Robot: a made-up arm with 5 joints. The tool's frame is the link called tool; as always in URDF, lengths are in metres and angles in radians.
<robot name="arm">
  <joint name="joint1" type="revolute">
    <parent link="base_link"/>
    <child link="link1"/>
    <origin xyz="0 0 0.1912" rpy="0 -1.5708 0"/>
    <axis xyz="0 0 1"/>
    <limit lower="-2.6" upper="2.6"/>
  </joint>
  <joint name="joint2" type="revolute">
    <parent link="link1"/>
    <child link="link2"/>
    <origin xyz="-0.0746 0.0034 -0.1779" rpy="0 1.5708 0"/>
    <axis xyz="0 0 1"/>
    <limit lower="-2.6" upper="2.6"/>
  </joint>
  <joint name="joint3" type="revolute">
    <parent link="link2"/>
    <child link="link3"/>
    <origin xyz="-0.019 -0.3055 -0.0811" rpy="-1.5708 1.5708 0"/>
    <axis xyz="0 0 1"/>
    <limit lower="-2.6" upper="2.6"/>
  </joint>
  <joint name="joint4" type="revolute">
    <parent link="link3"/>
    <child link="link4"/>
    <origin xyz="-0.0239 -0.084 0.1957" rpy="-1.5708 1.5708 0"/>
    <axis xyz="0 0 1"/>
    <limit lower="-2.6" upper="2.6"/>
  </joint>
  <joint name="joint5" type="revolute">
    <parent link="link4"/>
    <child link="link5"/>
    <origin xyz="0.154 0.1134 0.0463" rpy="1.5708 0 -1.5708"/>
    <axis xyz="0 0 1"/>
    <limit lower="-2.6" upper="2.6"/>
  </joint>
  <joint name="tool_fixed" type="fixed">
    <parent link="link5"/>
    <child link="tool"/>
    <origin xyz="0.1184 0.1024 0.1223" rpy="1.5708 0 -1.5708"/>
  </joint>
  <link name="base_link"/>
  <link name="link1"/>
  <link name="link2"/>
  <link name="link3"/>
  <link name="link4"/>
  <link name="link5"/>
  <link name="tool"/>
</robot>
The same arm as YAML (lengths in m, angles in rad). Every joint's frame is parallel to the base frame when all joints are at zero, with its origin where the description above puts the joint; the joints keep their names.
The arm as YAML. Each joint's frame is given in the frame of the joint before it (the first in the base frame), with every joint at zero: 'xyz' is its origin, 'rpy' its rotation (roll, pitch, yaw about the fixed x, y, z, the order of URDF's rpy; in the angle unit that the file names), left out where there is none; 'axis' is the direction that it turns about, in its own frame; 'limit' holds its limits. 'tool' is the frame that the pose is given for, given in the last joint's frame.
units:
  length: m
  angle: rad
joints:
  - name: joint1
    type: revolute
    origin:
      xyz: [0.0, 0.0, 0.1912]
    axis: [-1.0, 0.0, 0.0]
    limit:
      lower: -2.6
      upper: 2.6
  - name: joint2
    type: revolute
    origin:
      xyz: [0.1779, 0.0034, -0.0746]
    axis: [0.0, 0.0, 1.0]
    limit:
      lower: -2.6
      upper: 2.6
  - name: joint3
    type: revolute
    origin:
      xyz: [-0.019, -0.3055, -0.0811]
    axis: [0.0, 1.0, 0.0]
    limit:
      lower: -2.6
      upper: 2.6
  - name: joint4
    type: revolute
    origin:
      xyz: [0.084, 0.1957, 0.0239]
    axis: [-1.0, 0.0, 0.0]
    limit:
      lower: -2.6
      upper: 2.6
  - name: joint5
    type: revolute
    origin:
      xyz: [-0.0463, -0.154, 0.1134]
    axis: [0.0, 1.0, 0.0]
    limit:
      lower: -2.6
      upper: 2.6
tool:
  origin:
    xyz: [-0.1024, 0.1223, -0.1184]
    rpy: [0.0, 0.0, 0.0]

